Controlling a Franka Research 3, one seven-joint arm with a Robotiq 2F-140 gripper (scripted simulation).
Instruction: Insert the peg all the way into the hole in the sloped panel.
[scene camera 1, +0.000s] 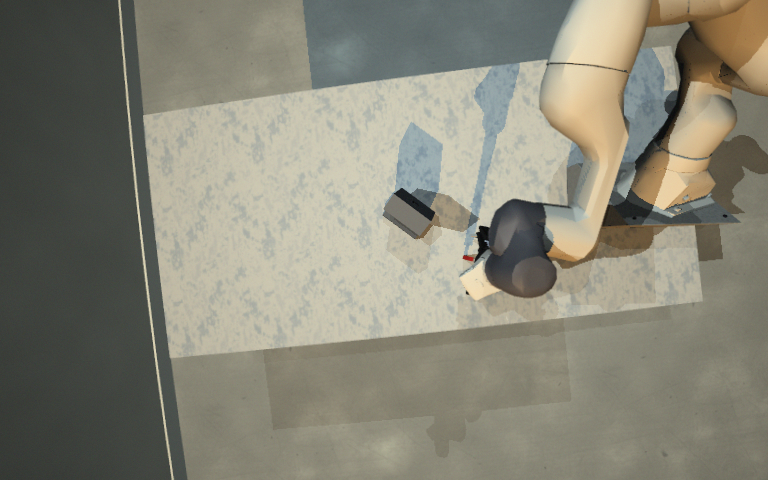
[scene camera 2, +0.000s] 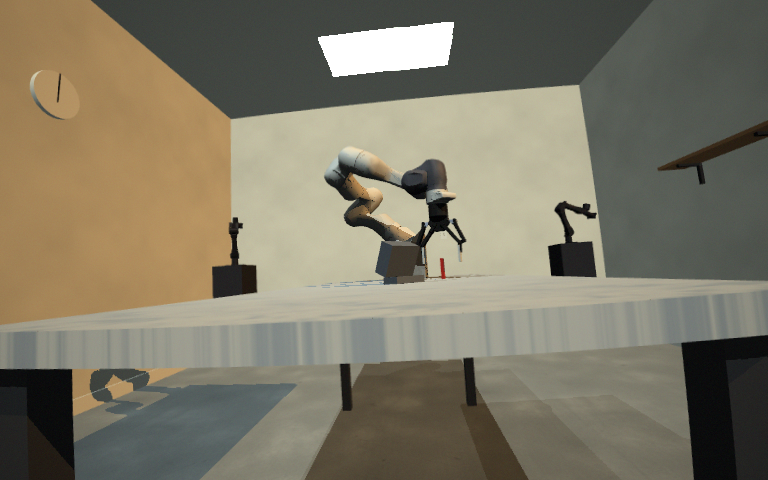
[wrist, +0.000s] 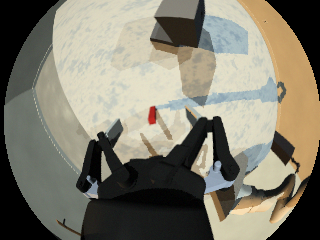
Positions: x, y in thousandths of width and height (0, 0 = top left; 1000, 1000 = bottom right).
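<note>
The gripper (scene camera 2: 576, 547) is visible; the wrist view likewise shows the gripper (wrist: 477, 490).
</note>
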